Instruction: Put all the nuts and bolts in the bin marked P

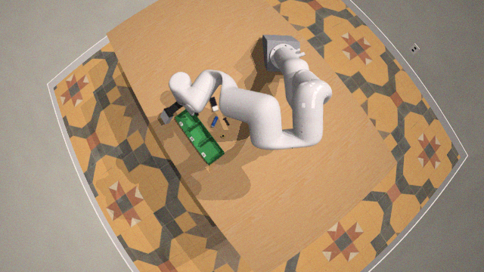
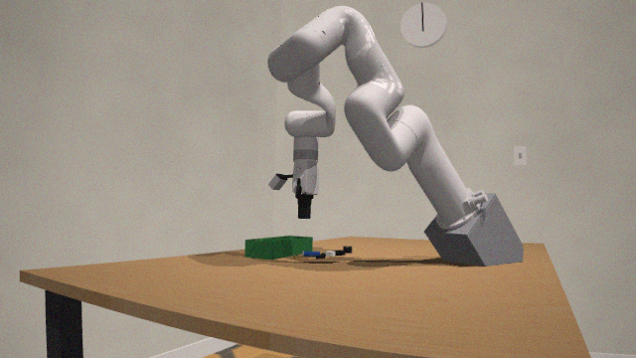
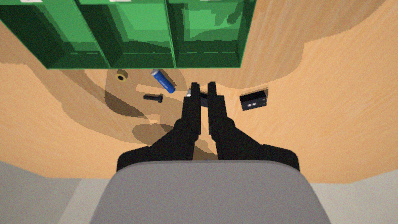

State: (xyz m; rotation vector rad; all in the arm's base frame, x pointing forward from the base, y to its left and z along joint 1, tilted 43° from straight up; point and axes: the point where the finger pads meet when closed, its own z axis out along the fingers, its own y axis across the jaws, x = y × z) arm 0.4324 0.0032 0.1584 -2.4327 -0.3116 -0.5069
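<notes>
My gripper is now 1 cm short of the green bin, 8 cm to the right of it and 10 cm above it. Also, from my hand: blue cylindrical battery (8 cm behind, 5 cm to the left, 12 cm below); then white piece (10 cm behind, 3 cm to the right, 12 cm below); then black bolt (12 cm behind, 6 cm to the left, 12 cm below).
</notes>
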